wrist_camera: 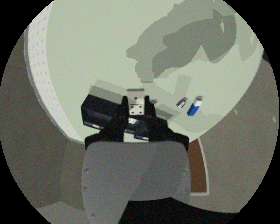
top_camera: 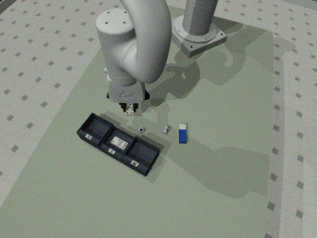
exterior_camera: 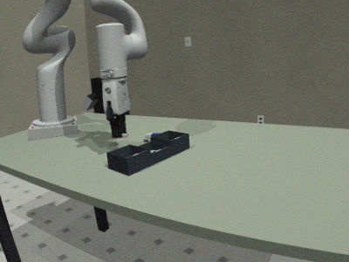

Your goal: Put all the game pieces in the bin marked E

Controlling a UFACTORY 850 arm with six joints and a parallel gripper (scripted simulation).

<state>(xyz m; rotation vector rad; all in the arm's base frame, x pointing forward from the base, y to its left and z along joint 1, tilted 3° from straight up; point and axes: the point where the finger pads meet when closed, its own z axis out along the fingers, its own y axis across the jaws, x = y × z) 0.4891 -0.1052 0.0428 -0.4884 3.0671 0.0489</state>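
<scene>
Right now my hand is 110 mm short of the dark three-part bin and 50 mm above it. The rest, counted from my hand: cream domino 20 mm below; then white domino 110 mm ahead, 60 mm below; then dark ring 40 mm ahead, 50 mm to the left, 70 mm below.
</scene>
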